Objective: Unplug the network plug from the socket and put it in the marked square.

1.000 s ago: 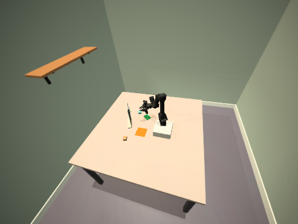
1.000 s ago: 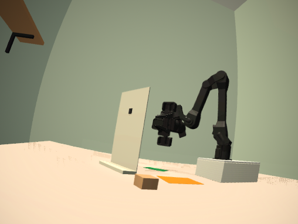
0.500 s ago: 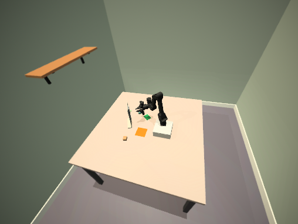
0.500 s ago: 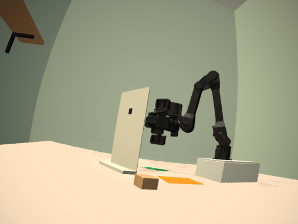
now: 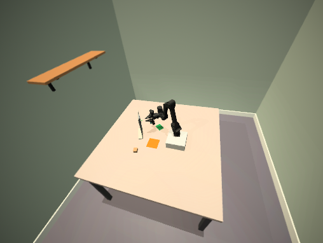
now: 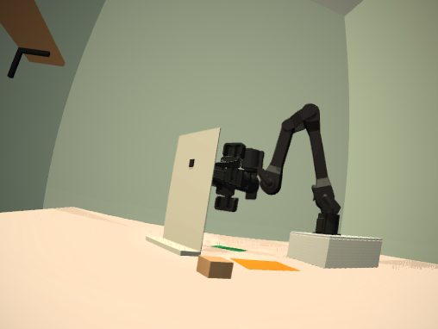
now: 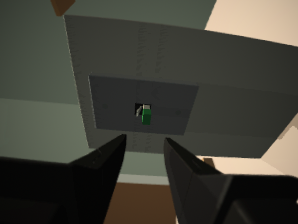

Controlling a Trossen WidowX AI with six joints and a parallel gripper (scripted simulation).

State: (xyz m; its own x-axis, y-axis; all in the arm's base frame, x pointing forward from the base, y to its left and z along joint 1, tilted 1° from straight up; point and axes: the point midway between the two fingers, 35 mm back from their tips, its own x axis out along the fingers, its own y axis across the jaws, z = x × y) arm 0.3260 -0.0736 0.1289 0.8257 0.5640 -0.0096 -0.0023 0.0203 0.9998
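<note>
Now: gripper tip 40 mm short of the network plug and 20 mm to the right of it. Also, from my gripper tip: beige panel (70 mm below, 60 mm ahead, 20 mm to the left); then cyan piece (190 mm below, 180 mm to the right, 10 mm behind); then orange square (200 mm below, 150 mm to the left, 100 mm behind).
</note>
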